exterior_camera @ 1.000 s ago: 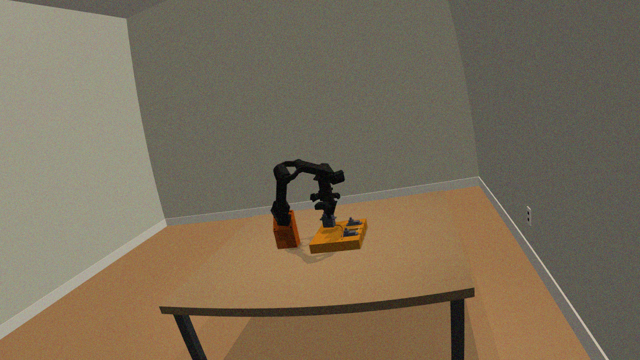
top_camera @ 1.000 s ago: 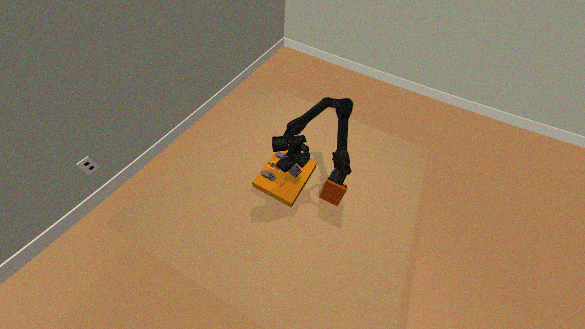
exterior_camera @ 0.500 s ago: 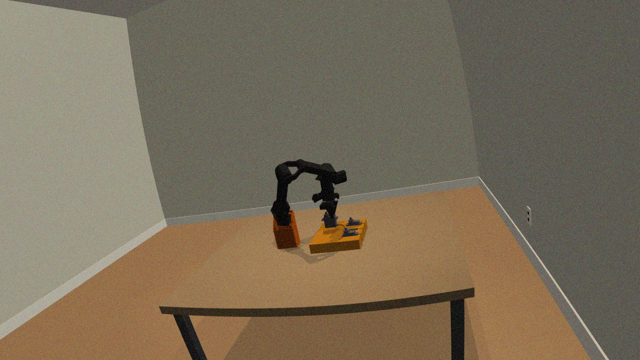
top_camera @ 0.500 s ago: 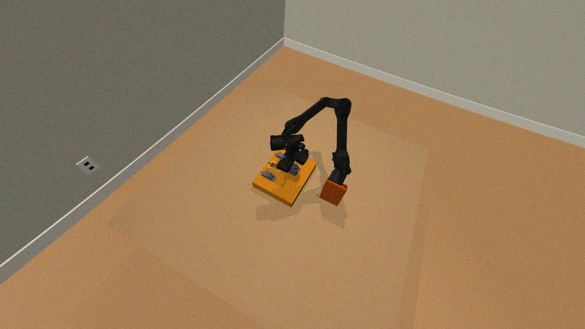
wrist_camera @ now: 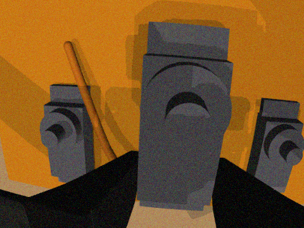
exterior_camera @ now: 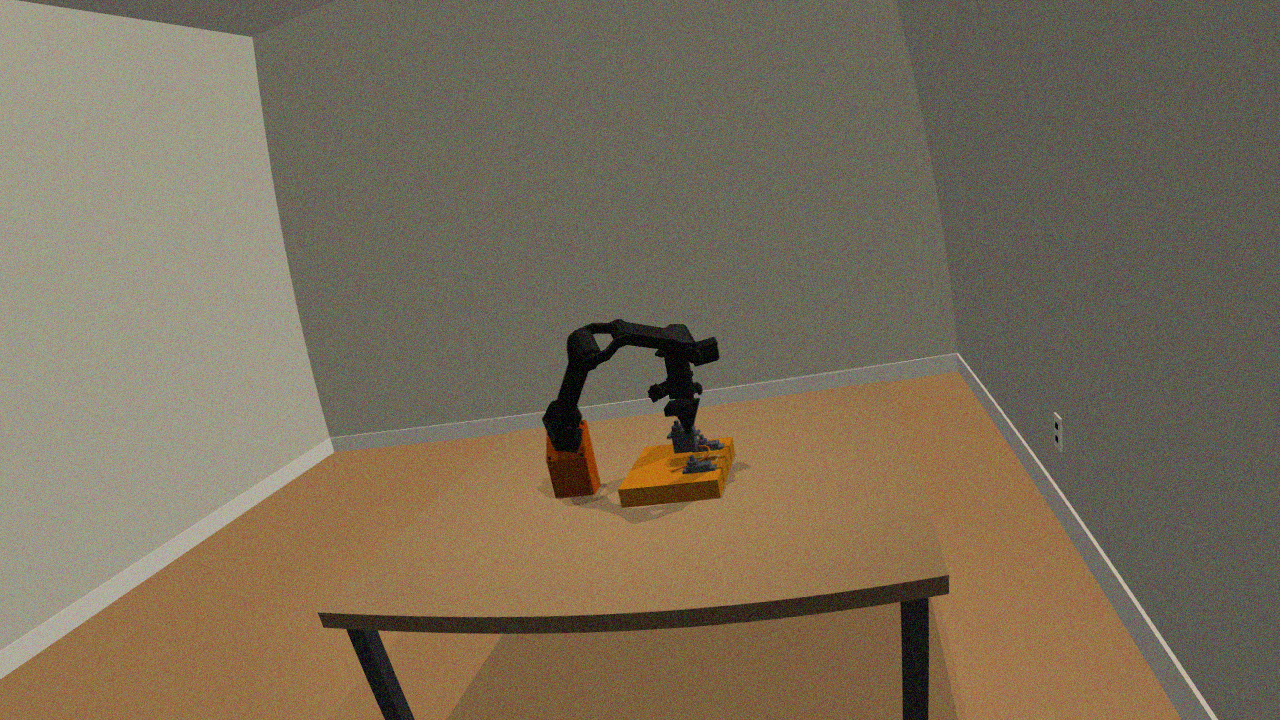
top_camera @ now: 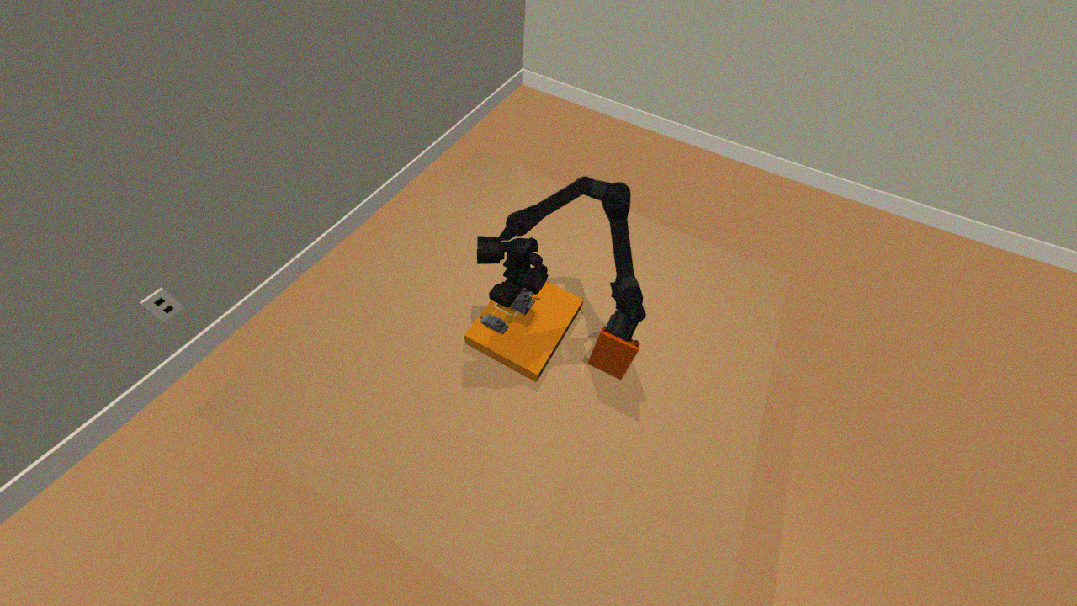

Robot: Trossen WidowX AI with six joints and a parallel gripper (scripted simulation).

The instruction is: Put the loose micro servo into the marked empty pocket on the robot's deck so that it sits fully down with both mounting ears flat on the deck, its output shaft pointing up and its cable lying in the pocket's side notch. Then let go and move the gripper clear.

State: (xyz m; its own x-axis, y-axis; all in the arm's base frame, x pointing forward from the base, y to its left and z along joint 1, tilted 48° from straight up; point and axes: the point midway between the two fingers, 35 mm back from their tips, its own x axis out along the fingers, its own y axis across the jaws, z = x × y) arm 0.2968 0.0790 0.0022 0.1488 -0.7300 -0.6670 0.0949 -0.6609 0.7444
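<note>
My gripper tip is 100 mm above the orange deck, 80 mm past it and 10 mm to the left of it.
</note>
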